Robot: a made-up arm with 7 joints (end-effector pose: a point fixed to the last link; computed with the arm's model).
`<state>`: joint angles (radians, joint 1 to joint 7).
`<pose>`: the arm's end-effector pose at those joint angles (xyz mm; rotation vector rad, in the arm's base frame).
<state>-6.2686 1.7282 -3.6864 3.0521 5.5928 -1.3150 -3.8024</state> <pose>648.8 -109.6 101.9 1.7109 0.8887 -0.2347</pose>
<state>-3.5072 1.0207 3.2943 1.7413 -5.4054 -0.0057 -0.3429</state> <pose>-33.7 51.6 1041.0 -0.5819 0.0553 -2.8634</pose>
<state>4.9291 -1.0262 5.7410 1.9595 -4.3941 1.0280 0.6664</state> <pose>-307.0 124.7 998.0 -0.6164 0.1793 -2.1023</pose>
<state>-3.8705 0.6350 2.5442 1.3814 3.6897 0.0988 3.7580</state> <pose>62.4 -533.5 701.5 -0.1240 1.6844 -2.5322</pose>
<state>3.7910 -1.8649 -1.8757 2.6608 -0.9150 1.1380 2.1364</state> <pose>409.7 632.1 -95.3 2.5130 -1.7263 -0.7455</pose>
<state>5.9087 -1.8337 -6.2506 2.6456 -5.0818 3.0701 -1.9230</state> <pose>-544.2 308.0 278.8 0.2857 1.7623 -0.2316</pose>
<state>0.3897 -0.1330 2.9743 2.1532 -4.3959 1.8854 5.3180</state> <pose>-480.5 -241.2 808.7 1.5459 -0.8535 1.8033</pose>
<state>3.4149 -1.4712 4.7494 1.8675 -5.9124 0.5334 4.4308</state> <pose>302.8 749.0 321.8 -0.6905 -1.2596 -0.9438</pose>
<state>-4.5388 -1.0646 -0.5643 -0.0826 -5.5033 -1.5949 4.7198</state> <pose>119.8 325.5 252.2 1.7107 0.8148 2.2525</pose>
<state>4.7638 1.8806 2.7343 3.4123 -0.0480 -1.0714 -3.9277</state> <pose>-101.9 -486.0 -191.0 2.8396 -0.8755 -0.6490</pose>
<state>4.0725 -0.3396 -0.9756 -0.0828 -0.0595 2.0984 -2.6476</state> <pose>-74.9 -85.0 -73.5 -1.6104 0.0346 -2.3468</pose>
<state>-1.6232 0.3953 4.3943 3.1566 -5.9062 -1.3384 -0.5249</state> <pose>162.4 -266.6 841.0 -0.0197 1.3491 -0.1677</pose>
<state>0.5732 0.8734 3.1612 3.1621 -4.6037 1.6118 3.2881</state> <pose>596.0 261.5 689.0 0.1878 1.8554 -1.2332</pose>
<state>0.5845 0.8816 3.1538 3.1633 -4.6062 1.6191 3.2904</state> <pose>595.9 268.7 683.4 0.1820 1.8554 -1.2417</pose>
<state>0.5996 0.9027 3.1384 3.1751 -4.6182 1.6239 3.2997</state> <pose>600.7 281.7 665.2 0.1668 1.8455 -1.2752</pose>
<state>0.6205 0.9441 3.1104 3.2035 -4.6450 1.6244 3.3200</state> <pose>612.1 303.0 626.5 0.1351 1.8165 -1.3471</pose>
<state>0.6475 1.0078 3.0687 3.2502 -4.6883 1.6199 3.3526</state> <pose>627.4 330.6 564.1 0.0812 1.7579 -1.4576</pose>
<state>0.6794 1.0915 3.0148 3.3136 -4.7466 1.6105 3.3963</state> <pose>641.5 359.1 478.6 0.0000 1.6606 -1.5951</pose>
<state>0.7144 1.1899 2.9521 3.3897 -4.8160 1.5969 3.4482</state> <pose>648.7 381.0 375.6 -0.1106 1.5216 -1.7394</pose>
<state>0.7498 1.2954 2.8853 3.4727 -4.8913 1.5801 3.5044</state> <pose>645.9 389.6 265.2 -0.2456 1.3478 -1.8678</pose>
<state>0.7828 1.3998 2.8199 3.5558 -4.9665 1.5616 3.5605</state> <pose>633.9 382.3 159.3 -0.3940 1.1574 -1.9642</pose>
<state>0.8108 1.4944 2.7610 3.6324 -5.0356 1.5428 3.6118</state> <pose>616.4 361.7 68.7 -0.5400 0.9733 -2.0241</pose>
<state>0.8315 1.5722 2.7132 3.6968 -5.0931 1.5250 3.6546</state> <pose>598.6 334.3 -0.8 -0.6687 0.8178 -2.0538</pose>
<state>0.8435 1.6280 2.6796 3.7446 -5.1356 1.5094 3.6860</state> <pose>584.6 308.0 -47.5 -0.7677 0.7057 -2.0650</pose>
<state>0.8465 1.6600 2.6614 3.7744 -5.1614 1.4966 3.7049</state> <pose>576.4 288.3 -74.1 -0.8316 0.6432 -2.0687</pose>
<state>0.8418 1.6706 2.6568 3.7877 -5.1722 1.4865 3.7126</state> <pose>574.3 277.3 -84.7 -0.8621 0.6253 -2.0710</pose>
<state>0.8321 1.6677 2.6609 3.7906 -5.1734 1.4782 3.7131</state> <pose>576.3 272.3 -85.9 -0.8710 0.6358 -2.0739</pose>
